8 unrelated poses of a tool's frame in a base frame.
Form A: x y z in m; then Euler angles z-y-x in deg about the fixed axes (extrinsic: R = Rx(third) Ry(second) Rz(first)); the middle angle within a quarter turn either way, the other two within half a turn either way.
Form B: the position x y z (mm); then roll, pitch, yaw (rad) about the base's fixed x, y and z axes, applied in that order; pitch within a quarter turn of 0, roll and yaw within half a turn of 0. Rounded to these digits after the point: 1 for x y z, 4 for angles.
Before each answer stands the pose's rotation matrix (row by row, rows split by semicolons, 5 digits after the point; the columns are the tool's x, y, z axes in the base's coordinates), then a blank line. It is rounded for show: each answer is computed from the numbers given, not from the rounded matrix.
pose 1, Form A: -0.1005 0.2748 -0.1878 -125.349 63.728 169.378
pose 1, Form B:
-0.25609 0.36103 0.89670; 0.70604 0.70346 -0.08159; -0.66025 0.61221 -0.43505

-100.5 274.8 -187.8 2.1886 0.7212 1.9187
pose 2, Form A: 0.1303 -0.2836 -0.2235 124.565 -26.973 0.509
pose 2, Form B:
-0.50563 -0.73390 -0.45357; 0.82574 -0.56400 -0.00792; -0.25000 -0.37853 0.89119

130.3 -283.6 -223.5 -0.4017 0.2527 2.1202
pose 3, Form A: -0.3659 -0.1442 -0.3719 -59.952 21.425 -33.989
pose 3, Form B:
0.46612 0.80579 0.36528; -0.81996 0.23841 0.52040; 0.33225 -0.54209 0.77185

-365.9 -144.2 -371.9 -0.6123 -0.3387 -1.0539
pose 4, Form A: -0.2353 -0.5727 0.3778 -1.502 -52.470 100.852
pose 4, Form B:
0.60897 0.01597 -0.79303; -0.77365 -0.20862 -0.59828; -0.17500 0.97787 -0.11469

-235.3 -572.7 377.8 1.6876 0.1759 -0.9039
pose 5, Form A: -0.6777 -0.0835 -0.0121 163.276 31.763 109.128
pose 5, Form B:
-0.81427 -0.24466 0.52641; -0.57060 0.17070 -0.80329; 0.10668 -0.95446 -0.27860

-677.7 -83.5 -12.1 -1.8548 -0.1069 -2.5304
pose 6, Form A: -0.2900 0.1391 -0.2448 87.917 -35.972 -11.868
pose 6, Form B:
0.02942 -0.80877 -0.58739; 0.98237 -0.08515 0.16644; -0.18463 -0.58193 0.79200

-290.0 139.1 -244.8 -0.6337 0.1857 1.5409
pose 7, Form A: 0.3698 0.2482 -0.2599 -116.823 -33.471 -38.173
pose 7, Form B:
-0.37641 0.74441 -0.55151; -0.85537 -0.05056 0.51555; 0.35590 0.66580 0.65578

369.8 248.2 -259.9 0.7930 -0.3639 -1.9853
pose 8, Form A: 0.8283 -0.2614 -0.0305 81.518 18.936 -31.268
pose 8, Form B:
0.13952 -0.93554 0.32451; 0.82056 0.29267 0.49095; -0.55428 0.19778 0.80849

828.3 -261.4 -30.5 0.2399 0.5875 1.4024
